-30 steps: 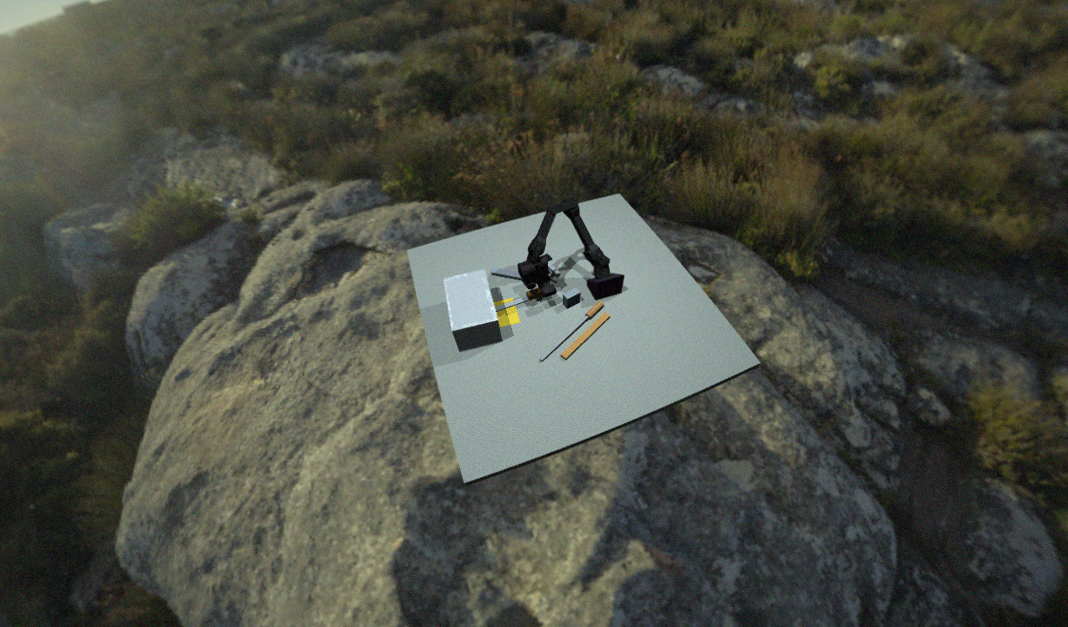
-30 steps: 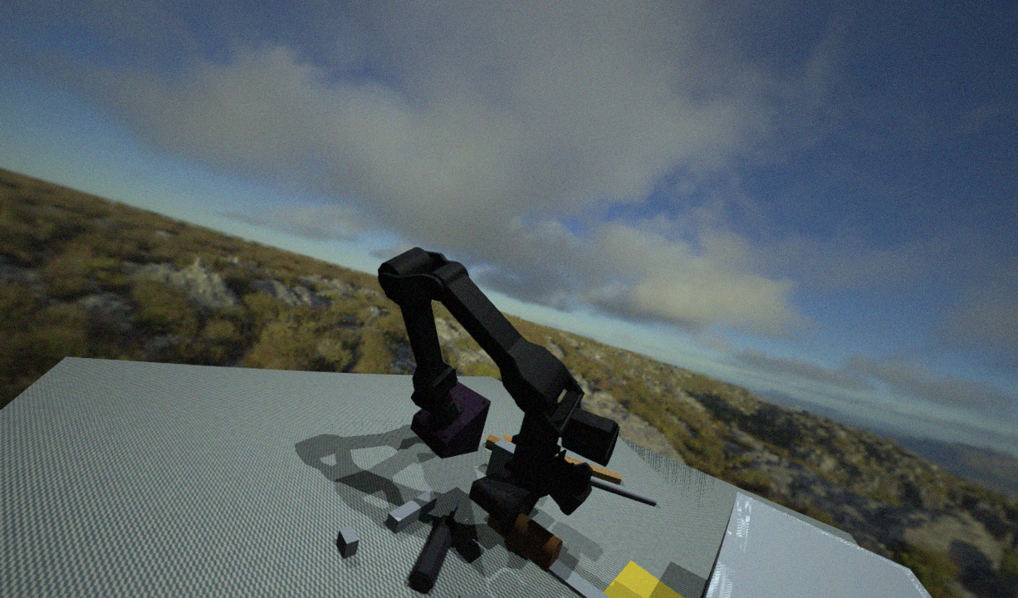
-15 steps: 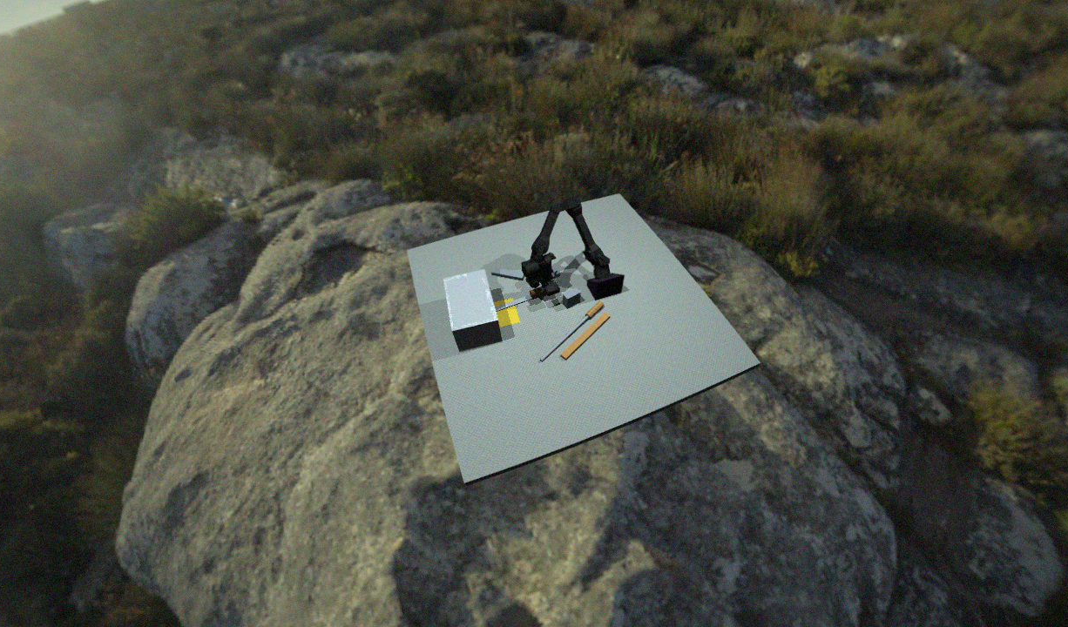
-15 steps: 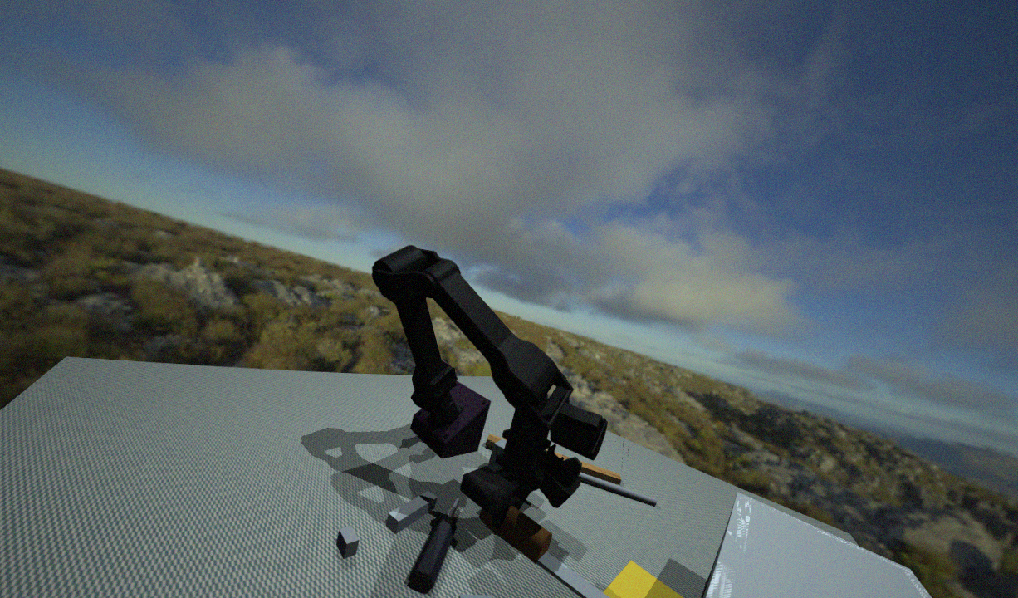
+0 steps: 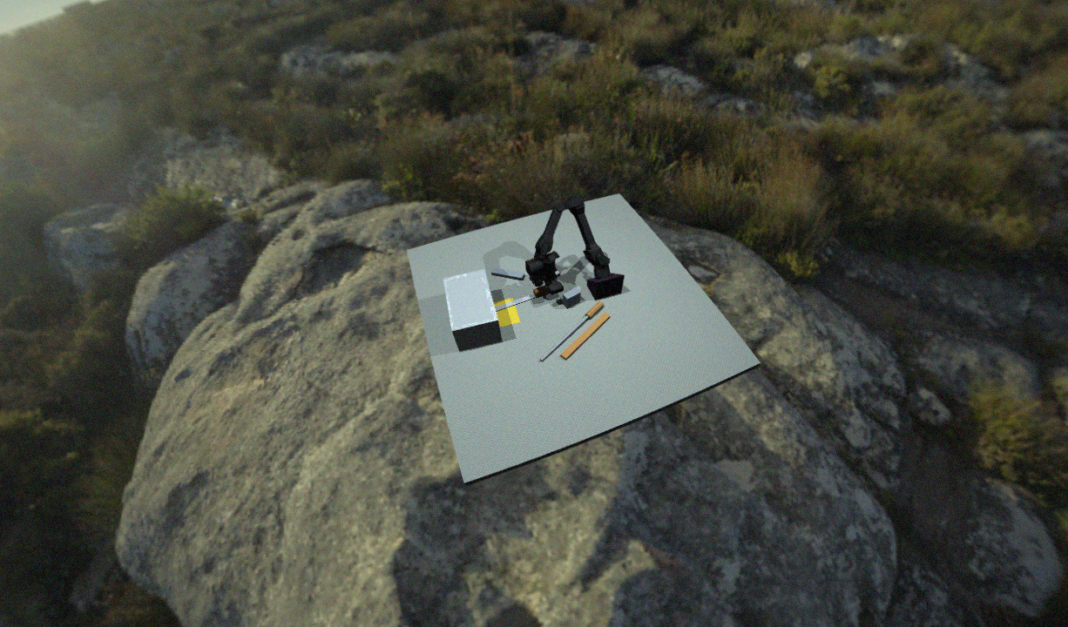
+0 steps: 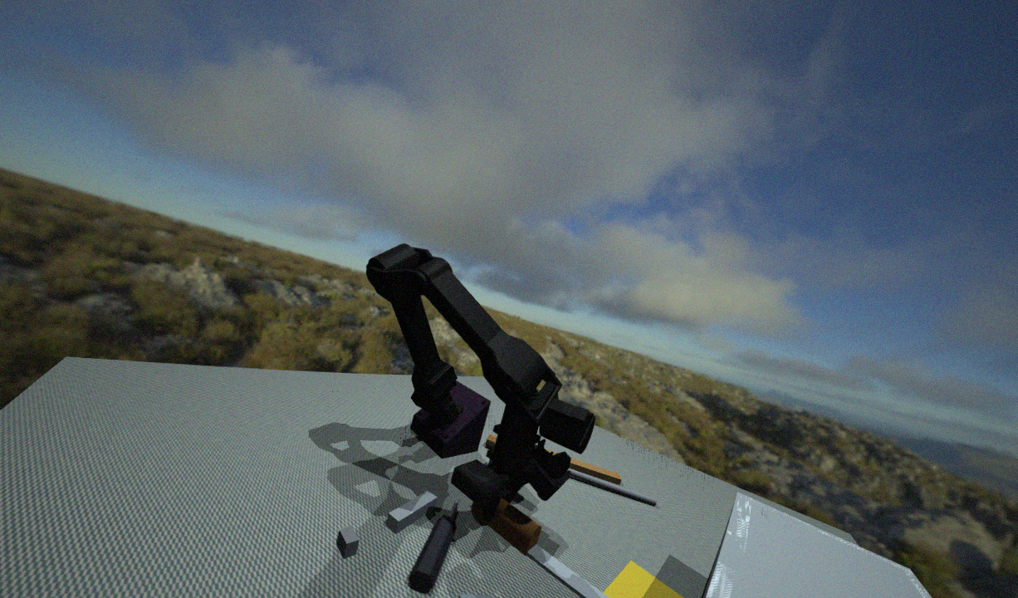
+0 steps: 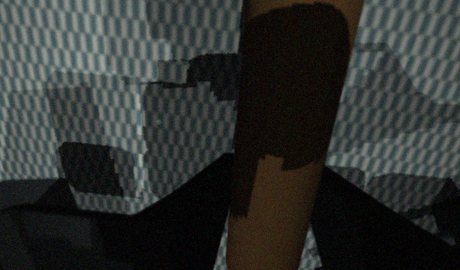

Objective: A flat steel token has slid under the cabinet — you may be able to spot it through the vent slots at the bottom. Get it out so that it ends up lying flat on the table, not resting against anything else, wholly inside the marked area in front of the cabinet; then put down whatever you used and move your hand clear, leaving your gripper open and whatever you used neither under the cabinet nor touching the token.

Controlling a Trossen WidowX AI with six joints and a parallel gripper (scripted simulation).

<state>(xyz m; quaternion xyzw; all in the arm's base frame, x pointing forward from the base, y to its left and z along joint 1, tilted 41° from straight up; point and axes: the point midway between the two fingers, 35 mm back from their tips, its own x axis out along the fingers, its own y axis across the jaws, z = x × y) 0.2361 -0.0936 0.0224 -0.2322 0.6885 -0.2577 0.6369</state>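
Right now my gripper tip is 7 cm past the grey bar and 10 cm to the left of it. From my gripper tip the other things lie so: grey block: 6 cm behind, 11 cm to the left, 3 cm above; small grey cube: 7 cm behind, 20 cm to the right; wooden stick: 3 cm behind, 30 cm to the left.
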